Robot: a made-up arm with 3 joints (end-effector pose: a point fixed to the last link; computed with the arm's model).
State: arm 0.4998 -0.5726 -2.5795
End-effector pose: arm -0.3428 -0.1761 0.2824 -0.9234 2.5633 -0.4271
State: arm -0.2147 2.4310 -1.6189
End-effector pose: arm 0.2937 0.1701 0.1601 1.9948 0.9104 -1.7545
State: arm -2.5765 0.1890 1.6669
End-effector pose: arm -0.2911 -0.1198 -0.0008 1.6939 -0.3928 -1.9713
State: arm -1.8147 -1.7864 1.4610
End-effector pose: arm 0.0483 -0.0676 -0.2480 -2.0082 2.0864 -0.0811
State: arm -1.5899 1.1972 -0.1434
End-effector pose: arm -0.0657 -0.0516 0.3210 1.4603 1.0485 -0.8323
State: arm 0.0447 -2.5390 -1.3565
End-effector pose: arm 0.2733 -0.2485 0.1286 -1.6731 0.5615 2.0471
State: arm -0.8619 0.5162 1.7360
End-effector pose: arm -0.2538 -0.0316 0.3165 0.1911 -1.3667 -1.0410
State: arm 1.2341 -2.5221 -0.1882
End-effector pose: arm 0.2080 -0.0272 0.3222 -0.6965 1.6027 2.1203
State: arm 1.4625 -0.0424 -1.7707
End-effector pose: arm -0.3603 0.0148 0.1427 -1.0703 1.4400 -1.2476
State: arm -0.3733 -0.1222 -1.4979
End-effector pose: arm -0.3408 -0.0579 0.0978 0.2091 1.4544 0.3750
